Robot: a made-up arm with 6 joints.
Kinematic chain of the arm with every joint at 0, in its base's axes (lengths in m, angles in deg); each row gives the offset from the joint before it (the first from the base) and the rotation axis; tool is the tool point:
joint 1: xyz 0 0 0.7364 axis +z
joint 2: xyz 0.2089 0 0 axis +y
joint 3: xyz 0 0 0.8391 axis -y
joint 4: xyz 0 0 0.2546 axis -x
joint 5: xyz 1.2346 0 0 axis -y
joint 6: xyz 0.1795 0 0 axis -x
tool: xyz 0 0 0
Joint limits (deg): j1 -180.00..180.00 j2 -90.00..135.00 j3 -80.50..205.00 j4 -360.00..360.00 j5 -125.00..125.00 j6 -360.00..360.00
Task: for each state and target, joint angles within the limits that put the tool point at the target. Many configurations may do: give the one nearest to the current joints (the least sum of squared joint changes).
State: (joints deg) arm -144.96 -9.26 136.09 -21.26 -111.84 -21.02
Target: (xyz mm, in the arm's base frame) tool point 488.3 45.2 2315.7
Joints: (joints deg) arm -166.25 12.21 145.51 -27.08 -118.05 -21.02
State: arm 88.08 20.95 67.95 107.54 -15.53 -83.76
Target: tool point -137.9 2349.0 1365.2
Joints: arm 94.28 59.61 57.08 107.76 -12.81 -83.76
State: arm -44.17 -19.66 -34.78 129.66 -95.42 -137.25
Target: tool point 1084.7 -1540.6 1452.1
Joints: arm -51.13 24.34 5.53 135.99 -78.51 -137.25
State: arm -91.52 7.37 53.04 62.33 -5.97 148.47
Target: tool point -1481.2 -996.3 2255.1
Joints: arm -145.19 25.74 48.26 62.78 -9.90 148.47
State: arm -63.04 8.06 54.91 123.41 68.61 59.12
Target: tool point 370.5 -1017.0 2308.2
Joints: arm -77.15 -10.54 19.42 130.73 83.33 59.12
